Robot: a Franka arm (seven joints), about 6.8 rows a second.
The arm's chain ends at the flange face. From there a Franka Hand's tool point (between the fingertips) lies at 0.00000 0.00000 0.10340 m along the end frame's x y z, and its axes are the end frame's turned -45 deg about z.
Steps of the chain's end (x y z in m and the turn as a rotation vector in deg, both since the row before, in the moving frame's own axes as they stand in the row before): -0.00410 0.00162 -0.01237 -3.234 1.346 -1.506; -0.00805 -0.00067 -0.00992 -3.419 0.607 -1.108; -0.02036 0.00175 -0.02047 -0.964 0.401 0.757; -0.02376 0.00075 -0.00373 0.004 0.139 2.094; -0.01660 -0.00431 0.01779 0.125 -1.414 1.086; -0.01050 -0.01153 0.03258 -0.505 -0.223 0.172; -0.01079 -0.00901 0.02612 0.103 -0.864 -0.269; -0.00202 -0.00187 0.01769 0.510 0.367 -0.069
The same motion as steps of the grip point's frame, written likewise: -0.00638 0.00412 -0.01256 -3.239 -1.335 -1.506; -0.00875 -0.00100 -0.01011 -2.847 -1.988 -1.108; -0.01636 -0.01142 -0.02049 -0.965 -0.398 0.757; -0.01715 -0.01609 -0.00373 -0.095 0.101 2.094; -0.01032 -0.01676 0.01776 1.088 -0.911 1.086; -0.00020 -0.01522 0.03258 -0.199 -0.515 0.172; -0.00223 -0.01523 0.02611 0.684 -0.538 -0.269; 0.00101 -0.00293 0.01768 0.101 0.620 -0.069
